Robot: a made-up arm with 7 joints. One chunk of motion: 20 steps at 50 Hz.
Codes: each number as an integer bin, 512 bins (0 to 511) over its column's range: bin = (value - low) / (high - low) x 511, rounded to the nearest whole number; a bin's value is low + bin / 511 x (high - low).
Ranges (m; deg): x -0.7..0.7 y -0.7..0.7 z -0.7..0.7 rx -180..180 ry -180..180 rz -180..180
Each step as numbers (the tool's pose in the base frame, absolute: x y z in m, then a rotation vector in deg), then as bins.
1 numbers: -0.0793 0.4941 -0.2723 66.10 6.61 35.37
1 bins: 227 436 156 349 265 306
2 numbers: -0.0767 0.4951 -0.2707 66.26 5.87 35.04
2 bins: 228 436 157 350 264 305
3 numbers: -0.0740 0.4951 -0.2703 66.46 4.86 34.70
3 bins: 228 436 157 350 262 305
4 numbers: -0.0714 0.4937 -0.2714 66.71 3.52 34.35
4 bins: 229 436 156 350 260 304
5 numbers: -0.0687 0.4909 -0.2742 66.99 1.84 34.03
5 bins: 230 435 155 351 258 304
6 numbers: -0.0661 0.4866 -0.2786 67.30 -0.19 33.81
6 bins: 231 433 154 351 255 303
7 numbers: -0.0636 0.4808 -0.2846 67.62 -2.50 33.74
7 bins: 232 431 152 351 252 303
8 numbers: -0.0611 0.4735 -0.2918 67.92 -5.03 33.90
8 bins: 233 428 149 352 248 304
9 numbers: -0.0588 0.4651 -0.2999 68.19 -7.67 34.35
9 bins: 234 425 146 352 245 304
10 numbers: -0.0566 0.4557 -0.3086 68.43 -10.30 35.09
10 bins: 235 422 143 353 241 305
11 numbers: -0.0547 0.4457 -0.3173 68.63 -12.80 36.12
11 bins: 236 418 140 353 237 307
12 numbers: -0.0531 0.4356 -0.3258 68.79 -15.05 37.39
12 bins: 236 414 137 353 234 309
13 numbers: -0.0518 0.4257 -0.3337 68.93 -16.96 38.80
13 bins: 237 411 134 353 231 311
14 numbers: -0.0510 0.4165 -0.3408 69.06 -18.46 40.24
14 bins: 237 408 131 354 229 313
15 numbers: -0.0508 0.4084 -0.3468 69.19 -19.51 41.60
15 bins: 237 405 129 354 228 315
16 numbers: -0.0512 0.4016 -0.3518 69.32 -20.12 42.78
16 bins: 237 402 127 354 227 316
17 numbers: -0.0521 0.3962 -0.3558 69.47 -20.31 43.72
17 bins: 236 400 126 354 227 318
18 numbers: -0.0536 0.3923 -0.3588 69.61 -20.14 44.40
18 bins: 236 399 125 354 227 319
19 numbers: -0.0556 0.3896 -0.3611 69.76 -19.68 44.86
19 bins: 235 398 124 355 228 319
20 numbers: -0.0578 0.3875 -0.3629 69.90 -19.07 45.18
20 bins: 234 397 123 355 228 320
